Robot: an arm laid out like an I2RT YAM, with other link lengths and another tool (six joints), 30 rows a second.
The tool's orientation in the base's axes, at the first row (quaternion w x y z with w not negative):
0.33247 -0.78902 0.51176 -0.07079
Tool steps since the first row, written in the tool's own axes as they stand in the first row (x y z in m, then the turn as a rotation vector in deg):
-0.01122 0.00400 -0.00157 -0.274 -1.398 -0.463
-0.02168 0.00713 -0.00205 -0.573 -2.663 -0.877
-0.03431 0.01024 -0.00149 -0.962 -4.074 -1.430
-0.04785 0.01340 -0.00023 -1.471 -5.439 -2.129
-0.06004 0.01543 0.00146 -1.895 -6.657 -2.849
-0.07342 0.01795 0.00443 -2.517 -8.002 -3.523
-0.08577 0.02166 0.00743 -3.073 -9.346 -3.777
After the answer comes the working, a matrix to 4 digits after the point.
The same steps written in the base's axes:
-0.00898 0.00786 0.00138 0.726 0.381 1.253
-0.01646 0.01578 0.00227 1.362 0.773 2.395
-0.02446 0.02604 0.00287 2.003 1.215 3.752
-0.03260 0.03737 0.00311 2.488 1.682 5.221
-0.03906 0.04804 0.00339 2.892 2.030 6.599
-0.04588 0.06017 0.00266 3.320 2.600 8.062
-0.05310 0.07114 0.00096 3.968 3.303 9.187

The tool's axes in the first row as the columns of a matrix, in the base's axes (rounded; the answer above uses it unrounded):
0.4662 -0.7605 0.4520
-0.8547 -0.2551 0.4522
-0.2286 -0.5971 -0.7689

